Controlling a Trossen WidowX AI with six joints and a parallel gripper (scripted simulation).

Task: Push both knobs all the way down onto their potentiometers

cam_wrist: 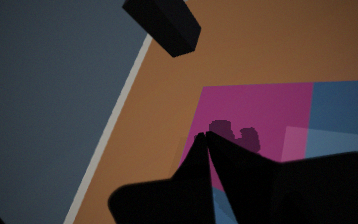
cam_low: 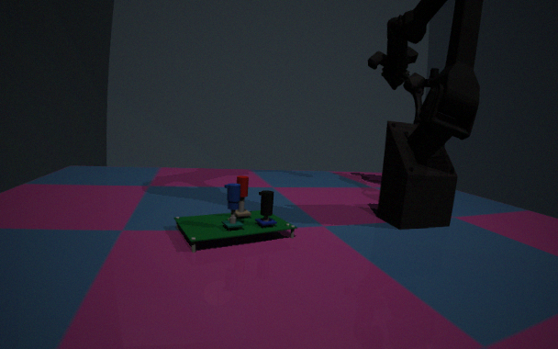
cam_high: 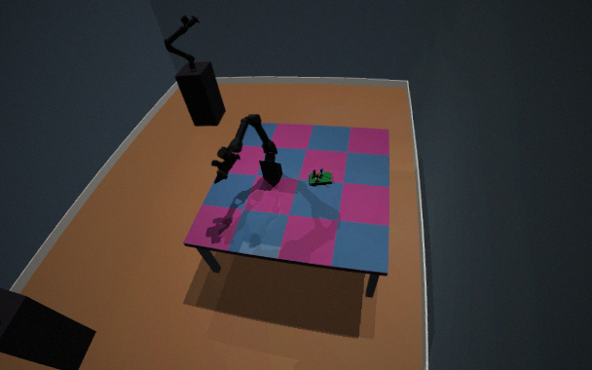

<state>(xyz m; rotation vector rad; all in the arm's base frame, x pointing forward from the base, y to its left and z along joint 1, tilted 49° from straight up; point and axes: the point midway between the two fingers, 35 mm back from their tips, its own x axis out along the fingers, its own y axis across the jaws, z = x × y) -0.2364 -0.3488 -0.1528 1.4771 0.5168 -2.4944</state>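
My gripper tip is 55 cm short of the black knob, 39 cm to the right of it and 27 cm above it. Round my gripper tip: blue knob 60 cm ahead, 39 cm to the left, 26 cm below.
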